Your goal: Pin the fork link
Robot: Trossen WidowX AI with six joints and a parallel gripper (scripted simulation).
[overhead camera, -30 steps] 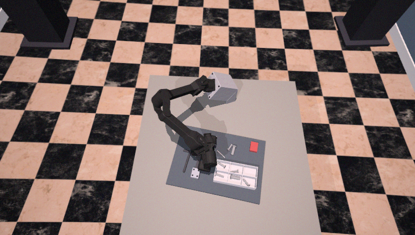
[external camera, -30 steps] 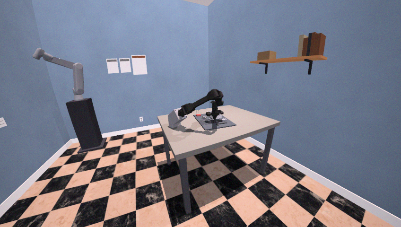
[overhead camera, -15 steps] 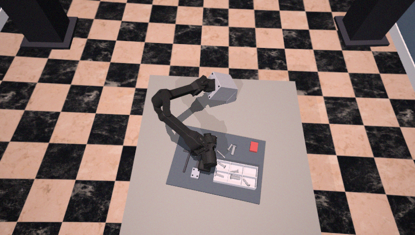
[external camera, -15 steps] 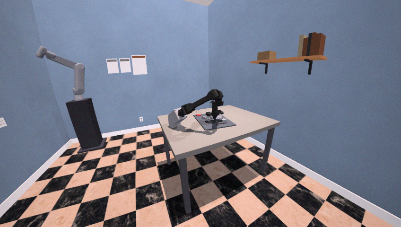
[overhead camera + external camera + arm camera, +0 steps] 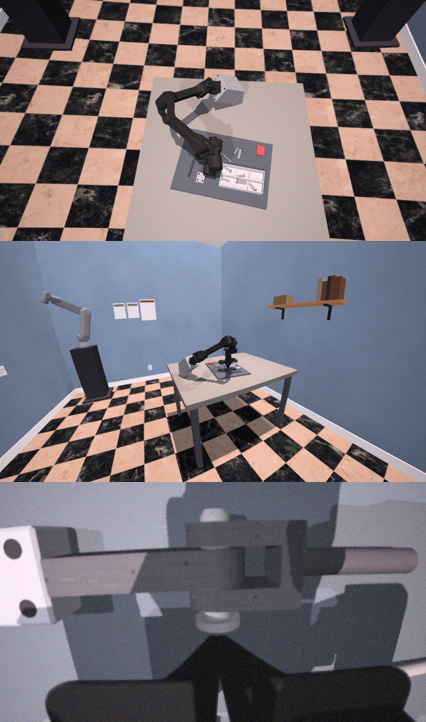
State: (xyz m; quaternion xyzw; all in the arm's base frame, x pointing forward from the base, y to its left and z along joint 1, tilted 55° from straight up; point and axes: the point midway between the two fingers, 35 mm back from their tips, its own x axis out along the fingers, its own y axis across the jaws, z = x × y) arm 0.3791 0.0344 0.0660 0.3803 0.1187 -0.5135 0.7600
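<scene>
Now: the eye plate 4 cm to the right of my hand and 3 cm below it. The rest, counted from my hand: dark fork link (3 cm behind, 3 cm to the right, 3 cm below); pin (2 cm behind, 8 cm to the left, 3 cm below); dark mat (1 cm ahead, 6 cm to the left, 4 cm below).
</scene>
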